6 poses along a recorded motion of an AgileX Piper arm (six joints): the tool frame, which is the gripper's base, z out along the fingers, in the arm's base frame.
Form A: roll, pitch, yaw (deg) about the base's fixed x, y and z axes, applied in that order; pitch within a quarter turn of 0, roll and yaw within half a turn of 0; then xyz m.
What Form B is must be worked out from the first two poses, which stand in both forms.
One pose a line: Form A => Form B
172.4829 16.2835 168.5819 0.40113 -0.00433 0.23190 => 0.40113 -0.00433 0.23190 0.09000 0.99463 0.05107 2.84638
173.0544 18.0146 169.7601 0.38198 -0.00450 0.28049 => 0.38198 -0.00450 0.28049 0.07957 0.99576 0.04625 2.81821
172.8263 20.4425 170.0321 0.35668 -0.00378 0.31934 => 0.35668 -0.00378 0.31934 0.07553 0.99605 0.04673 2.77600
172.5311 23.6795 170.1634 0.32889 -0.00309 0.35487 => 0.32889 -0.00309 0.35487 0.07202 0.99630 0.04700 2.71957
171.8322 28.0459 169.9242 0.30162 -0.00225 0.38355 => 0.30162 -0.00225 0.38355 0.06996 0.99634 0.04912 2.64278
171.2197 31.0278 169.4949 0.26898 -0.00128 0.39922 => 0.26898 -0.00128 0.39922 0.07022 0.99623 0.05096 2.58999
